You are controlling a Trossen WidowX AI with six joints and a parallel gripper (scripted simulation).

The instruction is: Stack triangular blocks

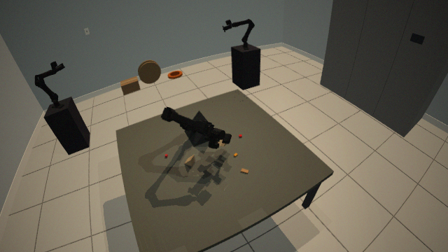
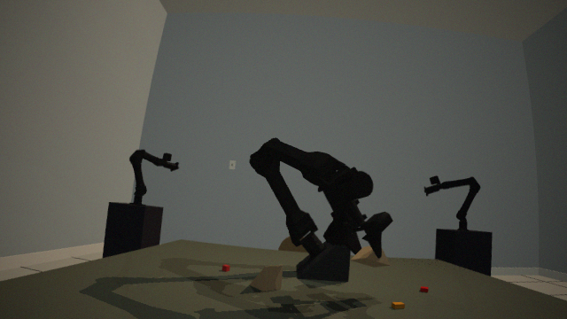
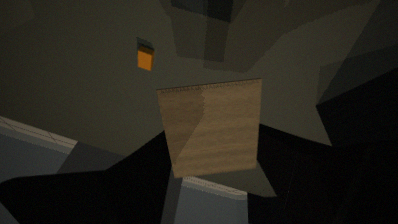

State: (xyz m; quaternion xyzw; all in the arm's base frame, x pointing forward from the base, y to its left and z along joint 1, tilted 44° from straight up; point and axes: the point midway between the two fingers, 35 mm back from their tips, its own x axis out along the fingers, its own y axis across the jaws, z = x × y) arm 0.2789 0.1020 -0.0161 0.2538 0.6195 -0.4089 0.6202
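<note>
My gripper tip is now 9 cm above the orange cube, 7 cm short of it and 5 cm to the right of it. Also, from my gripper tip: triangular block (1 cm above); then red cube (39 cm to the right, 17 cm behind, 9 cm below); then tan piece (23 cm ahead, 9 cm below, 3 cm to the left).
</note>
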